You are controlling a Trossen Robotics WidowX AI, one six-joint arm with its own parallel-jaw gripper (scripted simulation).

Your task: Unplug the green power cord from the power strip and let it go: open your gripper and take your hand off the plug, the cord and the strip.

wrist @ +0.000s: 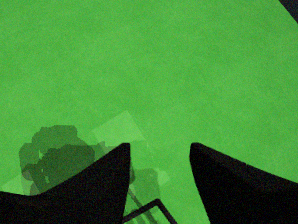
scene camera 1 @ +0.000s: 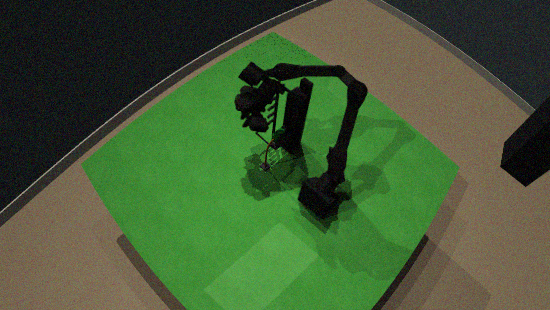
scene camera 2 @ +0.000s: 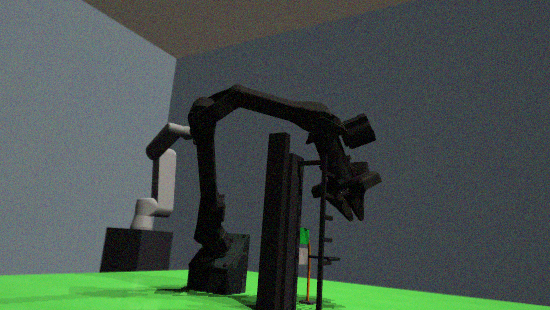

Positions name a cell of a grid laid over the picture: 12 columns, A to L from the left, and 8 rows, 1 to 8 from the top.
my gripper: wrist G6; scene camera 1 F4; scene camera 2 H6
